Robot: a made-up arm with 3 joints. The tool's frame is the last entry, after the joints. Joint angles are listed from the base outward. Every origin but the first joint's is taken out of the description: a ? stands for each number. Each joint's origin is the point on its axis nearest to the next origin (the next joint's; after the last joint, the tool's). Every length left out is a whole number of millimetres.
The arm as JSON. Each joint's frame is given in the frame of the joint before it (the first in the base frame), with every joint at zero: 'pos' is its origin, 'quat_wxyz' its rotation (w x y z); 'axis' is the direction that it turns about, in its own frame. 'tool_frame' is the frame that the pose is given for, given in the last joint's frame.
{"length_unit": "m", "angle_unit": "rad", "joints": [
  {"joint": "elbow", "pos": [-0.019, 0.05, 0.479], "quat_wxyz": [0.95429, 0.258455, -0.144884, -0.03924], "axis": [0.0, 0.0, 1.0]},
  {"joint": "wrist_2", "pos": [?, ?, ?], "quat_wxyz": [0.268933, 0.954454, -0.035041, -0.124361], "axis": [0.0, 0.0, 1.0]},
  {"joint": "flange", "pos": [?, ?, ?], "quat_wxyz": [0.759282, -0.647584, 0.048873, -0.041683], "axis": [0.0, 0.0, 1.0]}
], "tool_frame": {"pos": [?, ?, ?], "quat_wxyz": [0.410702, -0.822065, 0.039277, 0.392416]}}
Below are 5 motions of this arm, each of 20 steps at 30 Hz.
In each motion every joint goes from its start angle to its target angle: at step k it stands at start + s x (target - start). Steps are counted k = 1, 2, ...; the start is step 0. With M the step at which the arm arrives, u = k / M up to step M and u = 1 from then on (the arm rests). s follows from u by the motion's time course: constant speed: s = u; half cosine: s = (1 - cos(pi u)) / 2; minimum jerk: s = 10 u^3 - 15 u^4 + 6 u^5.
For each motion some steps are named. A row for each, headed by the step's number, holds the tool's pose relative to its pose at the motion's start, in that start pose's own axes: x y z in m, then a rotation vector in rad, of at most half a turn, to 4 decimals.
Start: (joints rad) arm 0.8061 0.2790 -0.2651
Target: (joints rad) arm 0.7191 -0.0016 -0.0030
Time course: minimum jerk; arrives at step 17
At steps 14, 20:
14: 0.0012 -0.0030 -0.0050 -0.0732 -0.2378 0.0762
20: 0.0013 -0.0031 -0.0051 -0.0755 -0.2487 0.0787

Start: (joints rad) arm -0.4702 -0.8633 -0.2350
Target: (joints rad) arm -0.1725 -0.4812 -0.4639
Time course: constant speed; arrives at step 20
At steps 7, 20:
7: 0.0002 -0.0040 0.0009 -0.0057 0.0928 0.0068
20: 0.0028 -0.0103 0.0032 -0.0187 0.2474 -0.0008

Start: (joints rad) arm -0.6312 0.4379 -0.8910
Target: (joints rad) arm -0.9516 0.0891 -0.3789
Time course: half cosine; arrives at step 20
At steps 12, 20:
12: -0.0003 -0.0055 -0.0119 -0.1360 -0.1629 -0.0414
20: 0.0000 -0.0076 -0.0169 -0.1978 -0.2607 -0.0685

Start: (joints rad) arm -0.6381 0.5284 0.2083
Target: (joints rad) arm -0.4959 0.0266 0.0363
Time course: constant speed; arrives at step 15
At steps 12, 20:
12: -0.0024 0.0041 0.0091 0.2748 -0.2562 0.3615
20: -0.0038 0.0040 0.0107 0.3328 -0.3170 0.4618

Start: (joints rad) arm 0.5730 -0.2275 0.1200
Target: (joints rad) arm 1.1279 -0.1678 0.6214
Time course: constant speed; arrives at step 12
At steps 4, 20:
4: 0.0144 -0.0070 -0.0059 -0.1361 -0.2312 0.0540
20: 0.0484 -0.0149 -0.0052 -0.3425 -0.7351 0.1255

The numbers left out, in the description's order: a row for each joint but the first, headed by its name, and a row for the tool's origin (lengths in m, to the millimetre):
wrist_2: 0.034 -0.034 0.0
flange: -0.004 -0.007 0.0
tool: 0.001 -0.047 0.0

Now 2 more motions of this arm.
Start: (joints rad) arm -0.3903 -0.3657 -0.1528
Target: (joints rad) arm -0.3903 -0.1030 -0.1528
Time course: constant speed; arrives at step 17
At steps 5, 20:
5: 0.0012 -0.0001 -0.0005 -0.0208 0.0382 -0.0639
20: 0.0040 -0.0007 -0.0017 -0.0706 0.1299 -0.2172

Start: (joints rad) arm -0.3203 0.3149 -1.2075
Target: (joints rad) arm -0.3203 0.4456 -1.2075
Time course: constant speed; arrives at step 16
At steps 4, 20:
4: 0.0013 0.0007 0.0005 0.0140 -0.0069 -0.0287
20: 0.0053 0.0024 0.0020 0.0562 -0.0276 -0.1147

